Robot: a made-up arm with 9 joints. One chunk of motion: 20 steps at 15 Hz.
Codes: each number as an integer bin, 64 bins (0 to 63) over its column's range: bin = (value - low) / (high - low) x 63, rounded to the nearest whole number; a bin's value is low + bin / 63 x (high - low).
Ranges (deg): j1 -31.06..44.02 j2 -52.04..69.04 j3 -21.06..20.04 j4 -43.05..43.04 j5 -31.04..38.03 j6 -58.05..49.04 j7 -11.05..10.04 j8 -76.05..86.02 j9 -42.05..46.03
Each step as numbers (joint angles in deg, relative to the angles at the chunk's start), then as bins.
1 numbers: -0.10 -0.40 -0.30 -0.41 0.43 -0.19 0.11 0.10 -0.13
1 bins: 26 27 32 31 29 34 33 30 30
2 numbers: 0.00 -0.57 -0.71 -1.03 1.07 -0.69 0.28 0.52 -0.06
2 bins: 26 27 31 31 29 34 34 30 30
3 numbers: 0.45 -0.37 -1.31 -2.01 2.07 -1.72 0.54 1.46 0.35
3 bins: 26 27 30 30 30 33 35 30 30
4 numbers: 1.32 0.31 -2.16 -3.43 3.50 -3.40 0.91 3.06 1.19
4 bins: 27 27 29 29 32 32 36 31 31
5 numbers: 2.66 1.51 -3.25 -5.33 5.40 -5.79 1.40 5.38 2.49
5 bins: 28 28 27 28 33 31 37 32 32
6 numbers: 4.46 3.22 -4.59 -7.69 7.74 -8.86 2.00 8.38 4.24
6 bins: 30 29 25 26 35 29 39 33 33
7 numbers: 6.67 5.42 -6.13 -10.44 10.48 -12.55 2.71 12.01 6.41
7 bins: 32 30 23 24 38 27 41 34 35
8 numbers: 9.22 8.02 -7.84 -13.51 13.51 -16.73 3.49 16.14 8.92
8 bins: 34 31 20 22 41 24 43 36 36
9 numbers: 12.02 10.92 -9.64 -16.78 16.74 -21.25 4.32 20.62 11.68
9 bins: 36 33 18 19 44 22 46 38 38
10 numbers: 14.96 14.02 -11.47 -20.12 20.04 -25.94 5.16 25.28 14.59
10 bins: 39 34 15 17 47 19 48 39 41
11 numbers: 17.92 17.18 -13.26 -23.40 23.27 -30.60 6.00 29.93 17.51
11 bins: 41 36 12 14 50 16 51 41 43
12 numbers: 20.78 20.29 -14.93 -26.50 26.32 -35.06 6.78 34.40 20.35
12 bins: 43 38 9 12 52 14 53 43 45
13 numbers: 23.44 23.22 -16.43 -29.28 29.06 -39.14 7.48 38.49 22.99
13 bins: 46 39 7 10 55 11 55 45 47
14 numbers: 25.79 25.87 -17.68 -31.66 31.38 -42.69 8.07 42.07 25.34
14 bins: 48 41 5 8 57 9 57 46 48
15 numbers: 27.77 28.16 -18.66 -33.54 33.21 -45.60 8.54 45.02 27.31
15 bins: 49 42 4 7 59 7 59 47 50
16 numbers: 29.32 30.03 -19.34 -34.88 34.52 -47.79 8.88 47.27 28.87
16 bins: 51 43 3 6 60 6 60 48 51
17 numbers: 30.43 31.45 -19.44 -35.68 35.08 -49.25 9.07 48.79 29.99
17 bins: 52 43 2 5 60 5 60 49 52
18 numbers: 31.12 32.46 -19.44 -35.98 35.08 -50.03 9.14 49.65 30.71
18 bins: 52 44 2 5 60 5 60 49 52
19 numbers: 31.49 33.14 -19.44 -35.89 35.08 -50.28 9.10 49.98 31.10
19 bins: 52 44 2 5 60 5 60 49 52
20 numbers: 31.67 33.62 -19.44 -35.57 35.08 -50.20 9.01 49.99 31.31
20 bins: 53 45 2 5 60 5 60 49 52
